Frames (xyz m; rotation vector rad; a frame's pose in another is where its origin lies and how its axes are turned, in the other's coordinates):
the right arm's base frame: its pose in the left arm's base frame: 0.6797 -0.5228 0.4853 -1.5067 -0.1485 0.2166
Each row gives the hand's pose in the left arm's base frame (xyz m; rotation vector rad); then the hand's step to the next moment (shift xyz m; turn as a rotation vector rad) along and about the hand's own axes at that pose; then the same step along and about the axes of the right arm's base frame.
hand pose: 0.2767 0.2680 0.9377 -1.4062 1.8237 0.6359
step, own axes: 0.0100 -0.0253 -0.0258 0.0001 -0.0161 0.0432
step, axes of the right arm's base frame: 0.0081 -0.0115 -0.0348 0.0330 0.0255 0.0196
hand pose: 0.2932 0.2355 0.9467 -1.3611 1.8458 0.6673
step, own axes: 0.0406 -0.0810 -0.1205 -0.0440 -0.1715 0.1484
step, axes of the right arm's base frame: 0.0047 -0.0493 -0.1424 0.2244 0.0439 0.0327
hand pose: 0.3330 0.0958 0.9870 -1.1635 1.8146 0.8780
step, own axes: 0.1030 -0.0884 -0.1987 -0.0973 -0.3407 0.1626
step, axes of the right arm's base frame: -0.0500 0.0017 -0.2354 0.3883 0.0156 -0.0306
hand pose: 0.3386 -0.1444 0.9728 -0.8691 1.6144 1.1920
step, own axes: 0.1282 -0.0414 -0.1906 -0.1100 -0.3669 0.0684
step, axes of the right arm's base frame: -0.0945 0.1056 -0.1855 0.3684 -0.0036 -0.1252
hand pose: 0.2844 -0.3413 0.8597 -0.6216 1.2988 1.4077
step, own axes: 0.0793 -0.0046 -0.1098 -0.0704 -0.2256 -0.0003
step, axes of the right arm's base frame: -0.0614 0.1004 -0.0673 0.2070 0.0052 -0.1139
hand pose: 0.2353 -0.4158 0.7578 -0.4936 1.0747 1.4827
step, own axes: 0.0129 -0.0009 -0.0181 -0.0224 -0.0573 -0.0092
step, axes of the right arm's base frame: -0.0080 0.0194 -0.0074 0.0489 0.0017 -0.0384
